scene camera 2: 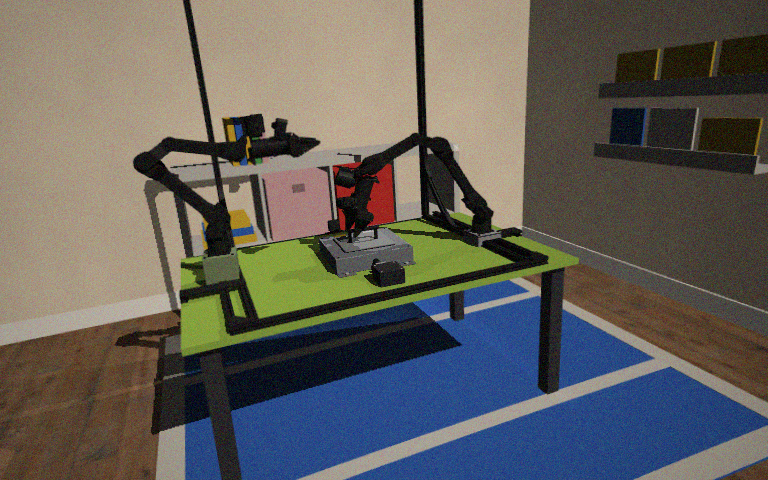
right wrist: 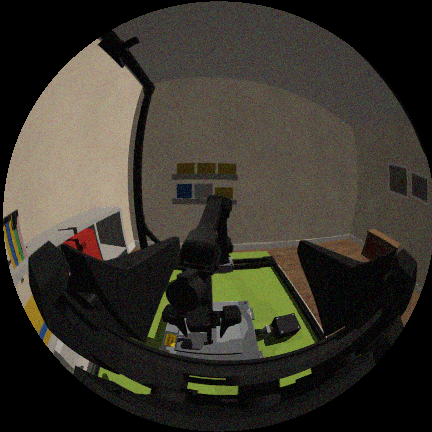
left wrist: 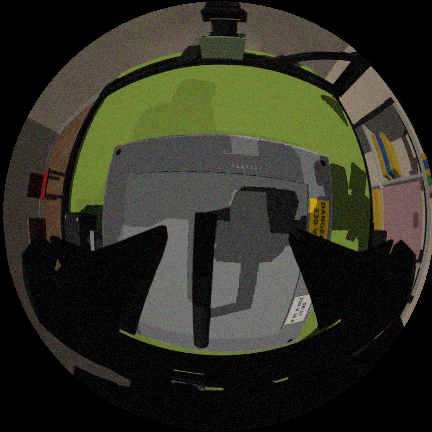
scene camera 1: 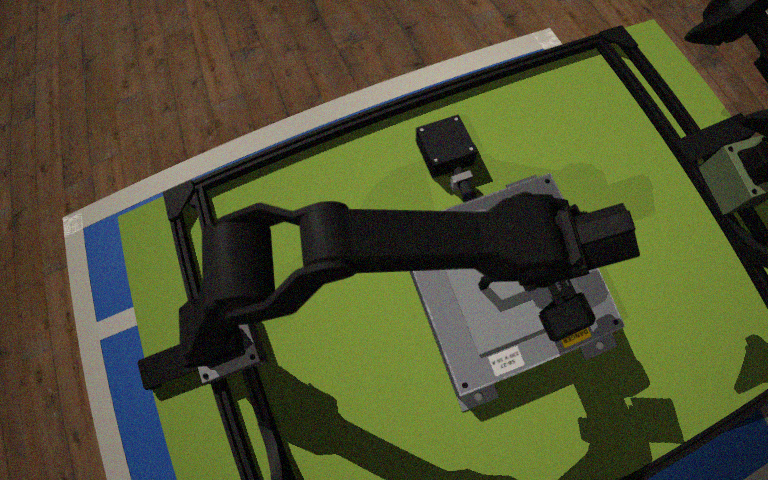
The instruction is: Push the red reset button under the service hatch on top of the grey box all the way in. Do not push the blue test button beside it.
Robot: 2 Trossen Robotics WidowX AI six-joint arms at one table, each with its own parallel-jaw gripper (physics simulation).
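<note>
The grey box [scene camera 1: 438, 316] [scene camera 2: 368, 259] [left wrist: 175, 156] [right wrist: 245, 325] lies on the table. Its service hatch [scene camera 1: 470, 316] [left wrist: 172, 270] looks shut and flat, with a black bar handle [left wrist: 202, 280] standing on it. The red and blue buttons do not show in any view. My left gripper [scene camera 2: 357, 233] [left wrist: 230, 233] [right wrist: 203, 336] is open and points down low over the hatch. In the left wrist view the handle appears between its spread fingers, nearer the picture-left finger, with gaps on both sides. My right gripper [scene camera 2: 318, 141] [right wrist: 241, 245] is open and empty, high above the table at the picture-left in scene camera 2.
A black junction block [scene camera 1: 447, 144] [scene camera 2: 388, 273] [right wrist: 286, 325] with a gland sits against the box's side. A yellow DANGER label [scene camera 1: 576, 337] [left wrist: 324, 217] and a white label [scene camera 1: 505, 360] mark another edge. A black frame [scene camera 2: 339, 310] runs around the table.
</note>
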